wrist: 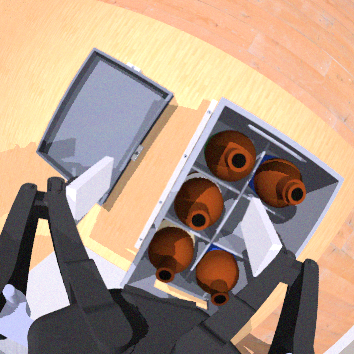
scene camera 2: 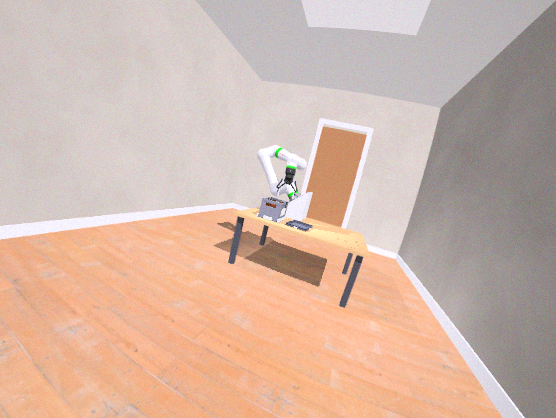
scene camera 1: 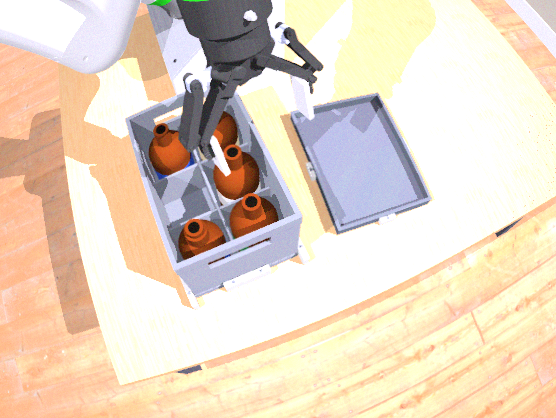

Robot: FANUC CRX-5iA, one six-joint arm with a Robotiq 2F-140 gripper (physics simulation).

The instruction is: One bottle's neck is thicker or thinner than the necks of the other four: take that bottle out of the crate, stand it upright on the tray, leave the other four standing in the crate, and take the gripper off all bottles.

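Pixels of known places: gripper, fingertip midpoint: (wrist: 178,192) (scene camera 2: 285,197) (scene camera 1: 264,138); arm's base at its link origin: (scene camera 2: 295,199).
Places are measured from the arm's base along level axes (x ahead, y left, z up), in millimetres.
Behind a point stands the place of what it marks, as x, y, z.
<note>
The grey six-compartment crate (scene camera 1: 290,235) @(539, 63, -74) (scene camera 2: 269,210) @(554, -14, -105) (wrist: 312,200) @(524, -106, -49) holds five upright brown bottles: front-left (scene camera 1: 200,245) @(529, -65, -55) (wrist: 277,182) @(509, -49, -59), front-right (scene camera 1: 252,220) @(508, 16, -61) (wrist: 227,150) @(497, 32, -51), middle-right (scene camera 1: 237,177) @(434, 10, -66) (wrist: 197,200) @(422, 20, -61), back-left (scene camera 1: 169,152) @(359, -89, -66) (wrist: 217,272) @(352, -78, -65) and back-right (scene camera 1: 227,131) @(343, 11, -72) (wrist: 170,250) @(338, 1, -64), partly hidden by a finger in scene camera 1. The middle-left compartment is empty. I cannot tell surely which neck differs. The grey tray (scene camera 1: 360,165) @(404, 236, -184) (scene camera 2: 299,225) @(366, 232, -185) (wrist: 115,100) @(447, 238, -184) beside the crate is empty. My gripper (scene camera 1: 268,145) @(438, 53, 34) (scene camera 2: 288,190) @(438, 53, 34) (wrist: 178,192) @(438, 53, 34) is open and empty, above the crate and tray.
The wooden table (scene camera 1: 350,265) @(578, 160, -189) (scene camera 2: 340,238) @(308, 617, -189) carries the crate and tray. Small white blocks (scene camera 1: 247,278) @(563, -12, -159) stand along the crate's foot. A white panel (scene camera 2: 301,206) @(144, 130, -36) rises behind the crate and tray. The arm's white link (scene camera 1: 65,30) @(210, -213, 151) hangs at the upper left in scene camera 1.
</note>
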